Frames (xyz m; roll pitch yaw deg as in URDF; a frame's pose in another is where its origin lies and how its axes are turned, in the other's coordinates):
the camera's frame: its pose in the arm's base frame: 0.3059 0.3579 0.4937 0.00 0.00 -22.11
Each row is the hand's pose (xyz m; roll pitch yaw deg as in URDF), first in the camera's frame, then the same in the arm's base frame.
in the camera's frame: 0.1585 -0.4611 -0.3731 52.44 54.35 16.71
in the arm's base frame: 0.2792 -0.1289 0.1206 52.44 54.35 -5.40
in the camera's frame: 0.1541 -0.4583 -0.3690 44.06 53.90 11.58
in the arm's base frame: 0.2762 -0.1247 0.1247 44.06 53.90 -10.53
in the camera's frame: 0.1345 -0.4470 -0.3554 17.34 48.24 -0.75
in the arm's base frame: 0.2623 -0.1069 0.1383 17.34 48.24 -22.86
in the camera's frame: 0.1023 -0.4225 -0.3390 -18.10 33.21 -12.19
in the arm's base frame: 0.2417 -0.0720 0.1547 -18.10 33.21 -34.30
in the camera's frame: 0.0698 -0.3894 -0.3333 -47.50 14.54 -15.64
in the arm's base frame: 0.2240 -0.0291 0.1604 -47.50 14.54 -37.75
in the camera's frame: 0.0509 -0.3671 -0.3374 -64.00 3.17 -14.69
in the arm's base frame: 0.2149 -0.0014 0.1563 -64.00 3.17 -36.80
